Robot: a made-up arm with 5 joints.
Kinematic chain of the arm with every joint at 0, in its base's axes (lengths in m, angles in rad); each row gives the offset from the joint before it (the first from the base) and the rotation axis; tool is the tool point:
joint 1: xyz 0 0 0.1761 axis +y
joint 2: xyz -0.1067 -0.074 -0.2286 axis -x
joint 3: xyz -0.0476 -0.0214 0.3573 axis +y
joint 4: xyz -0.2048 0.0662 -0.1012 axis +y
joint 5: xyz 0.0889 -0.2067 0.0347 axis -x
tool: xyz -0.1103 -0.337 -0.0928
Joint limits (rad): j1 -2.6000..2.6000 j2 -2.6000..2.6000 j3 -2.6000..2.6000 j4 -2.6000..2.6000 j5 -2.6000..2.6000
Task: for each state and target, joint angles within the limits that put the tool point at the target. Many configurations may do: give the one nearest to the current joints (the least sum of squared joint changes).
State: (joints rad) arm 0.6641 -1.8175 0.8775 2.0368 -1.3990
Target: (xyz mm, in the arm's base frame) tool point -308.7 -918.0 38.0
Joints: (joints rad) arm 0.5169 -1.4569 1.3464 2.0451 -1.3657
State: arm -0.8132 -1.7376 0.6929 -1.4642 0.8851
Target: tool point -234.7 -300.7 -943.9
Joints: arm -0.2728 -2.3739 0.9954 -1.5429 1.1537
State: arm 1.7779 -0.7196 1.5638 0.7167 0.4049
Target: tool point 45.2 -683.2 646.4
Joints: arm 1.4153 -0.3046 1.0585 0.5577 -0.1765
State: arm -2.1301 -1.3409 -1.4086 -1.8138 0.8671
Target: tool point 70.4 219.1 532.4
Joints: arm -2.6000 -2.1905 -1.6091 -1.9479 1.5484
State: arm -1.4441 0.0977 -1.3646 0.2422 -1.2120
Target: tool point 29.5 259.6 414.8
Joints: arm -1.3332 0.9349 -2.0865 -0.3141 -1.7582
